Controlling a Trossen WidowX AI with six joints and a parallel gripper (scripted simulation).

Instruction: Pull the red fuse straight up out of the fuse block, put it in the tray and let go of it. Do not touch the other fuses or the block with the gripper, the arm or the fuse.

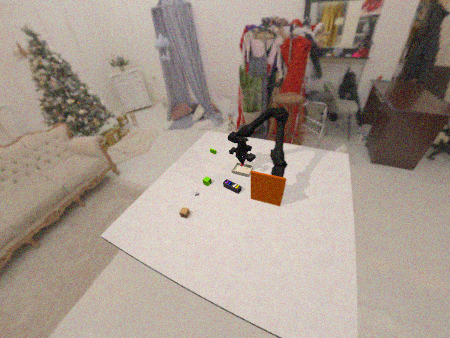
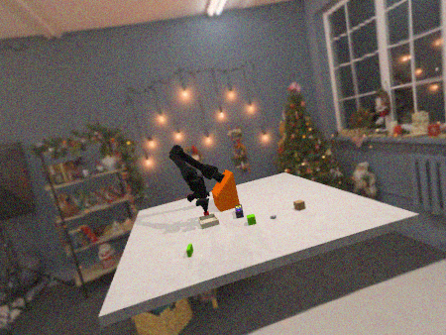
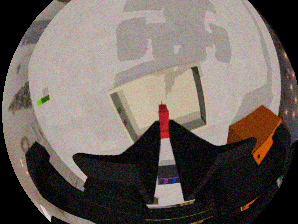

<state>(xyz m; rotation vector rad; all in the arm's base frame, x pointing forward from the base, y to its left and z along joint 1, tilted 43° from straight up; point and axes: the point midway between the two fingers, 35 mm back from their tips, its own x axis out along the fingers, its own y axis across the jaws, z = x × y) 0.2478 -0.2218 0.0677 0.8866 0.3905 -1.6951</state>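
My gripper tip is now 10 mm above the red fuse. Round my gripper tip: cream tray: 60 mm below; brown cube: 230 mm ahead, 470 mm to the left, 50 mm below; grey piece: 240 mm ahead, 300 mm to the left, 60 mm below.
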